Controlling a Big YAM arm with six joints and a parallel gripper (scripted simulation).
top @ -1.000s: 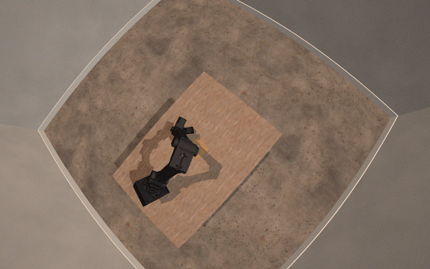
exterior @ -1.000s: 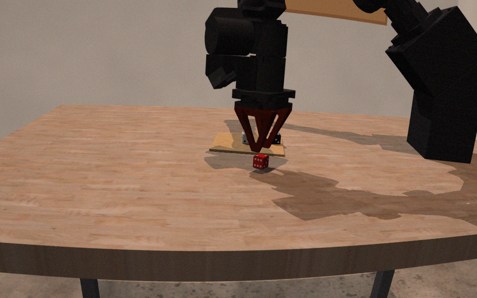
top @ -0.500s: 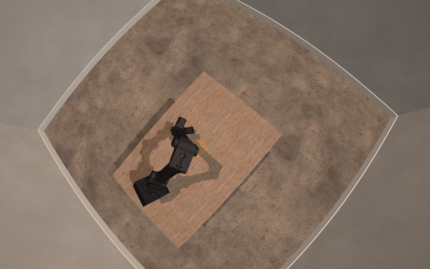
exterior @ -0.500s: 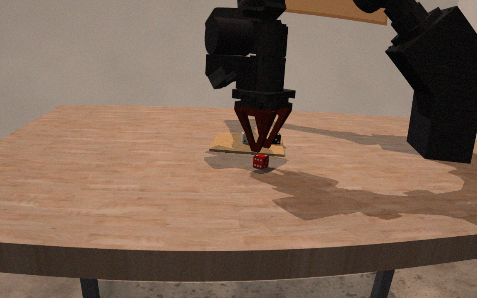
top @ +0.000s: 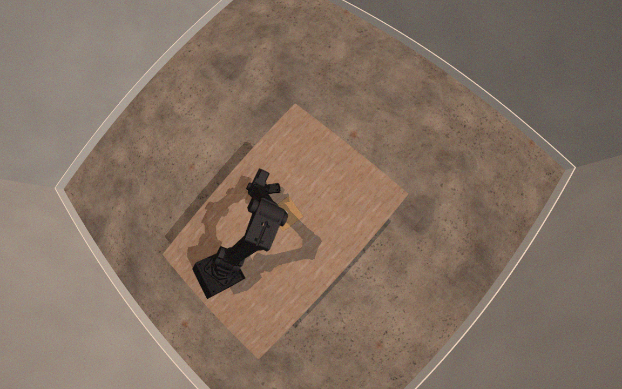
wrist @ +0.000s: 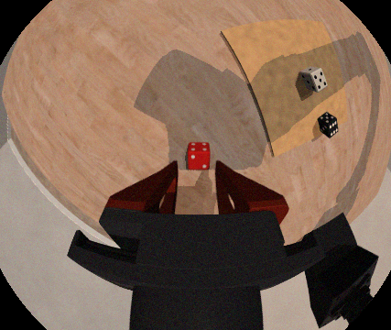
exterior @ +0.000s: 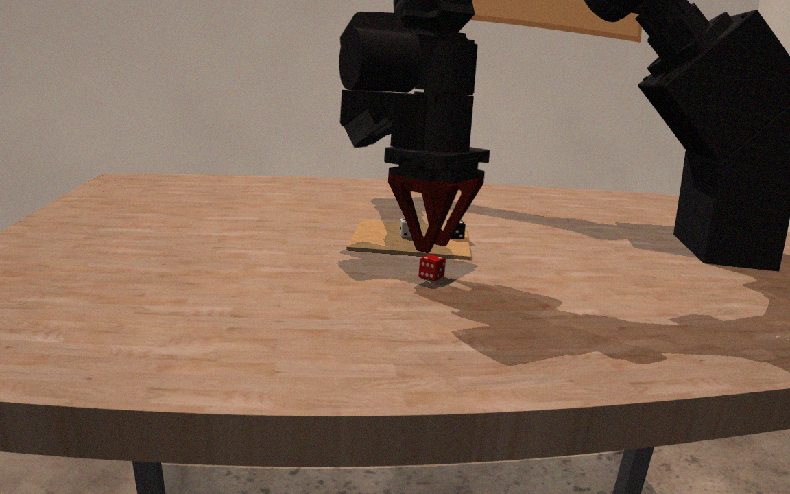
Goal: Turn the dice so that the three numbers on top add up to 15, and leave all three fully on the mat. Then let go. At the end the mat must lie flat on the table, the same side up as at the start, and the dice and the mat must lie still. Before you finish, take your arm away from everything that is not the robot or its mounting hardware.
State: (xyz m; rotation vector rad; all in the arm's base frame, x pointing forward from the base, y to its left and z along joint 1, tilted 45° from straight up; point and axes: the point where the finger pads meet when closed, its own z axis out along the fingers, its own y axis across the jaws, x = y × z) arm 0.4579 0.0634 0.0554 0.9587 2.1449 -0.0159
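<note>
The red die is 3 cm below my hand. The rest, counted from my hand: tan mat: 5 cm behind, 14 cm to the right, 4 cm below; black die: 10 cm behind, 12 cm to the right, 2 cm below; white die: 4 cm behind, 14 cm to the right, 2 cm below.
</note>
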